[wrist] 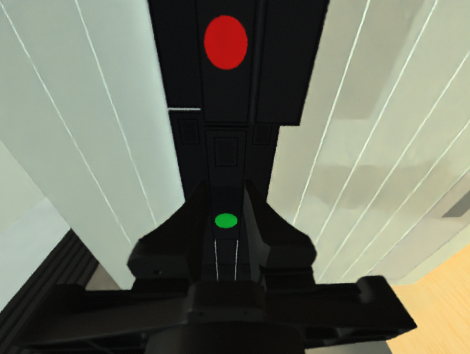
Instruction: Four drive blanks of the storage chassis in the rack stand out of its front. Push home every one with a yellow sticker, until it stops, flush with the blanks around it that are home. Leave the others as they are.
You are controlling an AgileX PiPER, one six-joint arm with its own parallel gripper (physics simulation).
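Note:
My gripper (226,189) is shut on the black blank with the green sticker (226,151), one finger along each side of it; the sticker shows between the fingers. Above it, a blank with a red sticker (226,95) and a plain wider-looking blank (284,75) to its right seem to stand forward of the blank at upper left (179,60). Narrow dark blanks lie left (189,160) and right (260,165) of the held one, partly covered by the fingers. No yellow sticker shows; the right finger hides the area right of the green sticker.
Pale panels with thin white lines flank the dark column at left (100,150) and right (350,165). A dark ribbed part (55,270) is at lower left. A wooden surface (440,300) shows at lower right.

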